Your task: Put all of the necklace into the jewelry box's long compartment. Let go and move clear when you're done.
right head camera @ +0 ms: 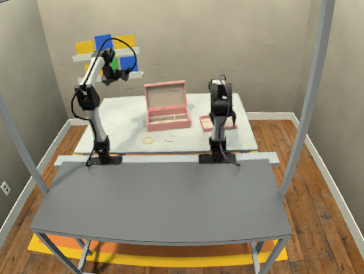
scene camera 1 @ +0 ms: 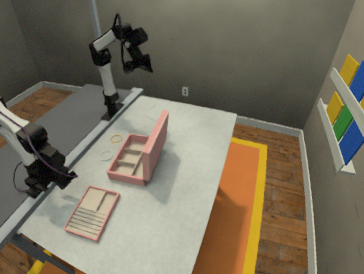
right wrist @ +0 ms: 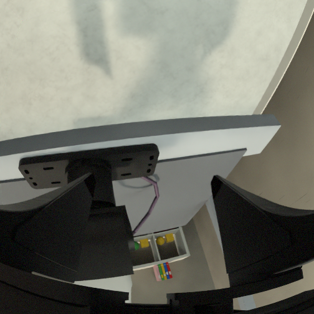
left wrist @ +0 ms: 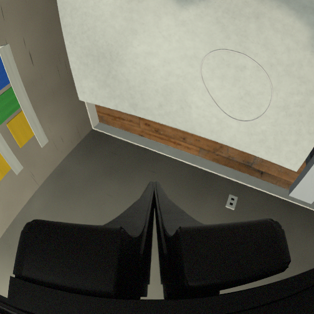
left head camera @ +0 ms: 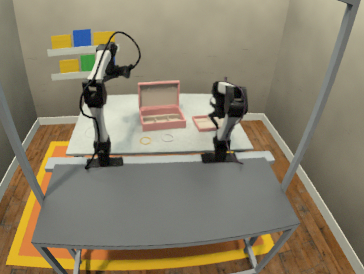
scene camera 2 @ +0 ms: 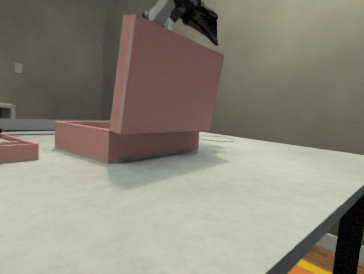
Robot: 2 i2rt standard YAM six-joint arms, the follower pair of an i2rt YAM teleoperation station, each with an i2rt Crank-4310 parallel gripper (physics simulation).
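Seen in the pictures: left gripper, fingertip midpoint: [right head camera: 107,85] [scene camera 1: 152,72] [left head camera: 104,82] [scene camera 2: 216,45]; right gripper, fingertip midpoint: [right head camera: 226,130]; left arm's base at its link origin: [right head camera: 105,161] [scene camera 1: 112,112] [left head camera: 104,163]; right arm's base at its link origin: [right head camera: 217,159] [left head camera: 219,158].
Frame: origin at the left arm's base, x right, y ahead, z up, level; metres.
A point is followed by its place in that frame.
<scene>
The necklace [left wrist: 245,120] [scene camera 2: 233,140] {x -0.058, y 0.378, z 0.004 m} is a thin pale loop lying open and flat on the table, at the table's left side in the head camera views. The pink jewelry box [left head camera: 162,124] {x 0.341, y 0.266, z 0.045 m} [right head camera: 168,126] {x 0.352, y 0.267, z 0.030 m} [scene camera 2: 82,142] {x 0.480, y 0.378, z 0.028 m} stands with its lid up. Its long compartment [scene camera 1: 139,166] {x 0.378, y 0.384, z 0.009 m} runs beside the lid, partly hidden. My left gripper [left wrist: 154,184] [scene camera 1: 150,70] {x 0.005, y 0.321, z 0.314 m} [scene camera 2: 216,44] {x 0.005, y 0.321, z 0.314 m} is shut with nothing between the fingertips, raised high above the table and well apart from the necklace. My right gripper [right wrist: 153,177] is open and empty, above the table near its own arm's base.
A gold ring [left head camera: 139,140] {x 0.202, y 0.171, z 0.007 m} [scene camera 1: 110,139] {x 0.244, y 0.142, z 0.003 m} and a silver ring [left head camera: 161,137] {x 0.332, y 0.186, z 0.008 m} [scene camera 1: 101,156] {x 0.377, y 0.155, z 0.004 m} lie in front of the box in the head camera views. A pink-rimmed tray [left head camera: 194,124] {x 0.554, y 0.290, z 0.017 m} [scene camera 1: 108,217] {x 0.664, y 0.382, z 0.020 m} lies to the box's right there. Wall shelves hold coloured blocks.
</scene>
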